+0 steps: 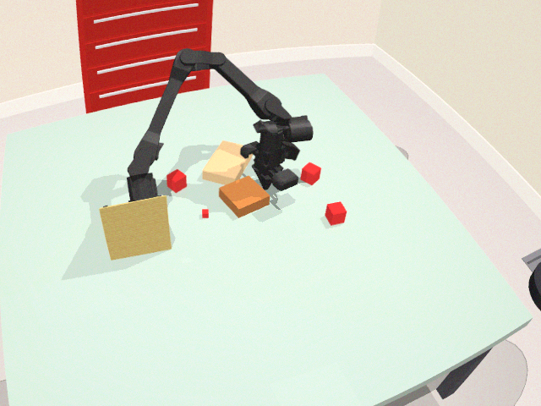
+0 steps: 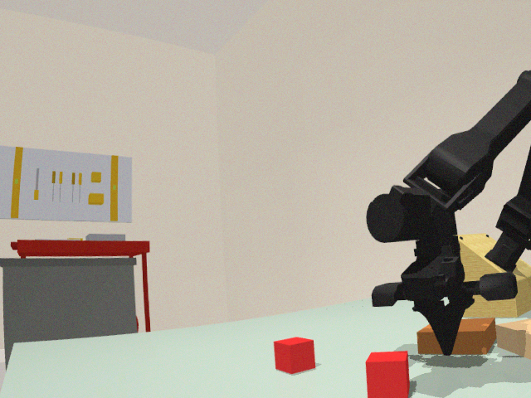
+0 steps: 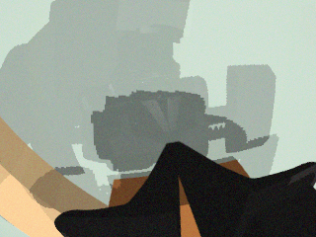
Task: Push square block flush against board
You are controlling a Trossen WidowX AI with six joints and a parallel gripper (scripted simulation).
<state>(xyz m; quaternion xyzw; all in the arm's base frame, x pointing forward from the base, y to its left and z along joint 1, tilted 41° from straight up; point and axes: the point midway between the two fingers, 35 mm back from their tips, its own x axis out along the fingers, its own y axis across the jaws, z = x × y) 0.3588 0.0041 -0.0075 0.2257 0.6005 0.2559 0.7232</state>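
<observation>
My gripper tip is now 19 cm past the tiny red cube and 2 cm to the left of it. Also, from my gripper tip: pale tan board: 14 cm to the left, 5 cm behind, 1 cm above; then brown square block: 7 cm behind, 1 cm to the right, 1 cm above.
</observation>
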